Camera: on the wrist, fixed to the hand. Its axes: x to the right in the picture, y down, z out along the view.
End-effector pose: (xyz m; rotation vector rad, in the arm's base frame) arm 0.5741 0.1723 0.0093 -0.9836 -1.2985 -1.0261
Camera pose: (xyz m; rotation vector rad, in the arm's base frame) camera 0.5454 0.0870 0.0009 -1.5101 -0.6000 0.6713
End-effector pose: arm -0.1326 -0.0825 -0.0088 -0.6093 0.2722 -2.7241
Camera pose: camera -0.1751 -0.0255 -0.0646 -0.5214 0.0387 -1.0232
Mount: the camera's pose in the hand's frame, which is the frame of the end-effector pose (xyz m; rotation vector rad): -0.0055 -0.0504 -0.0748 0.3786 -0.4748 1.5915
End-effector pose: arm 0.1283 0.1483 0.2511 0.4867 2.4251 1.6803
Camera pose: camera 0.1017 0.0643 0.2308 -2.2498 -1.3865 -0.7065
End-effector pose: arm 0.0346 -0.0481 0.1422 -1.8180 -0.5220 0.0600
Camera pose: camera 0.0362 -0.1066 0.2110 -1.4027 0.6974 1.5546
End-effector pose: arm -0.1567 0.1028 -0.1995 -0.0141 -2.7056 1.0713
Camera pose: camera -0.1313 0.1158 -0.1138 1.4249 1.4547 -1.2230
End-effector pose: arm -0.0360 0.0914 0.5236 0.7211 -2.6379 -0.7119
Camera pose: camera 0.0191 0.0282 0.5574 -1.5535 -2.6271 0.1467
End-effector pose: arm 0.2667 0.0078 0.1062 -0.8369 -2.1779 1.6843
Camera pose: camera 0.2968 0.0559 0.1765 1.4310 0.5541 -1.6481
